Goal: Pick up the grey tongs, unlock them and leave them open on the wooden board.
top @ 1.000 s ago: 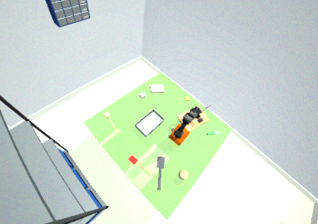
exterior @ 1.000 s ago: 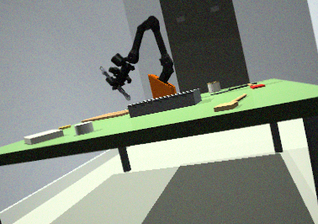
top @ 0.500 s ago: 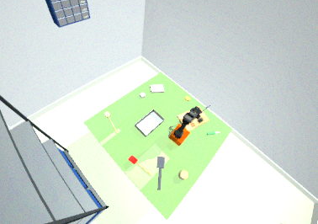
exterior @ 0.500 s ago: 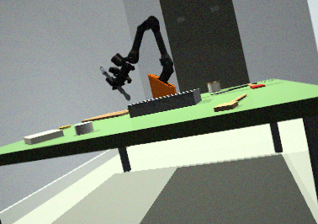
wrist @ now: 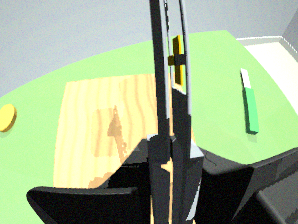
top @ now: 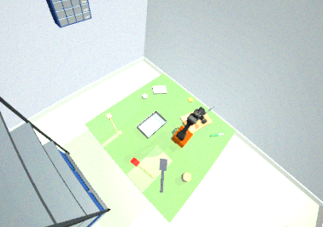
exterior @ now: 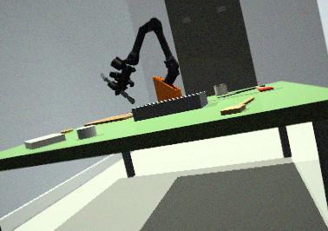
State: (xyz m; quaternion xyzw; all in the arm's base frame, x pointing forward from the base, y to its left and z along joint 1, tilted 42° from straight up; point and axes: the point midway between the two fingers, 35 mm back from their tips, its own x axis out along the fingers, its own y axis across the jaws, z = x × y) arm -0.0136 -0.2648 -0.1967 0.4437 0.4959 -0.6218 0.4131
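The wooden board lies 40 mm ahead of my gripper tip, 20 mm to the right of it and 140 mm below it. The rest, counted from my gripper tip: yellow disc (280 mm ahead, 210 mm to the right, 140 mm below); then roasting tin (360 mm ahead, 450 mm to the left, 120 mm below); then white block (670 mm ahead, 140 mm below).
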